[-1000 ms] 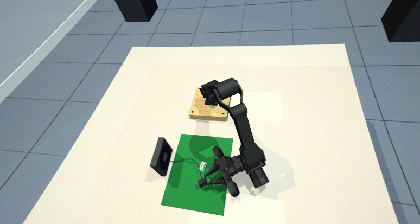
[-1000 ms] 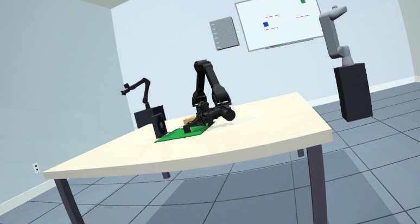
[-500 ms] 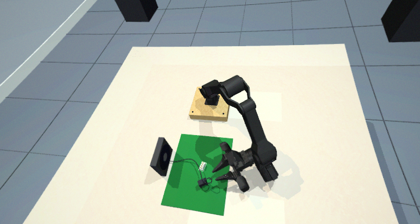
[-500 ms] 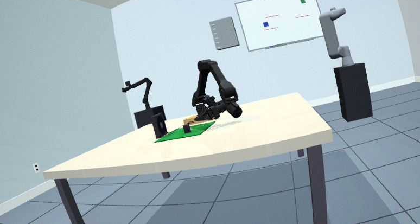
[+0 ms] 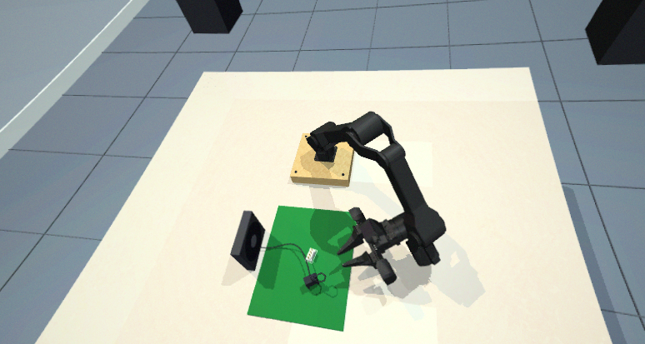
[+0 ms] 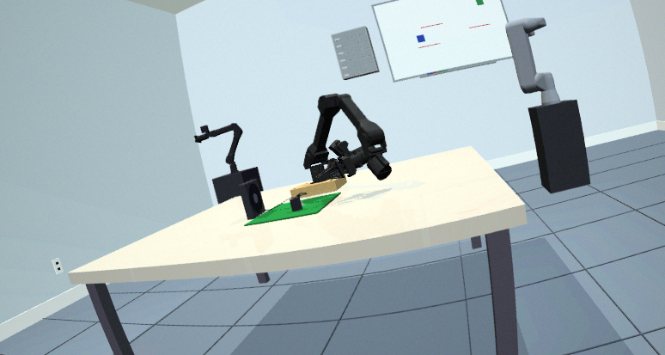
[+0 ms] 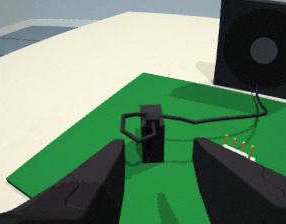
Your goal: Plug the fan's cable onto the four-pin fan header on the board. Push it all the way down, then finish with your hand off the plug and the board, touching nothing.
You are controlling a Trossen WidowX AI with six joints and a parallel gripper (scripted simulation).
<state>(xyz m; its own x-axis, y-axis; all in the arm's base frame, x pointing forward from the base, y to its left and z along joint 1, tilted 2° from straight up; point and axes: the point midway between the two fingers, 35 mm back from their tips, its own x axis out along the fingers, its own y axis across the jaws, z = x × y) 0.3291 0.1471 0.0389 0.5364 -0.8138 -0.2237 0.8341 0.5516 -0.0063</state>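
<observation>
My gripper tip is now 50 mm short of the black plug, 70 mm to the left of it and 60 mm above it. From my gripper tip the other things lie so: white four-pin fan header 20 mm behind, 90 mm to the right, 80 mm below; then green board 10 mm behind, 100 mm to the right, 100 mm below; then black fan 20 mm behind, 250 mm to the right, 20 mm below.
</observation>
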